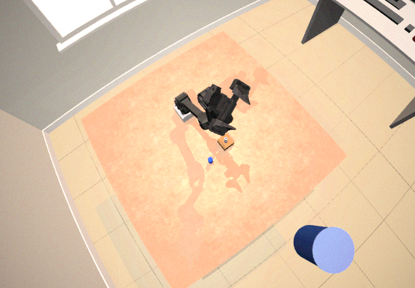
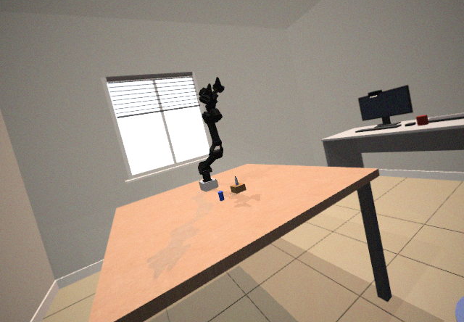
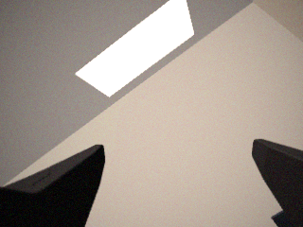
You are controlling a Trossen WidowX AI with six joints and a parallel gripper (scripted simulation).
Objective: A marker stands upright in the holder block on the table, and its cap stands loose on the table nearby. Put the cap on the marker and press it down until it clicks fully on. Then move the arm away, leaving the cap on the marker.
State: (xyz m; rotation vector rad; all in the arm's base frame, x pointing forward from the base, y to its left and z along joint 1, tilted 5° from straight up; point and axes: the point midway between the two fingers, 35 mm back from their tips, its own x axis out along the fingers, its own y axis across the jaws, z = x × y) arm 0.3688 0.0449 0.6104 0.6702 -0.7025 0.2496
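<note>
The blue cap is 80 mm behind my gripper tip, 100 mm to the right of it and 640 mm below it. Round my gripper tip: holder block: 130 mm behind, 40 mm to the left, 650 mm below.
</note>
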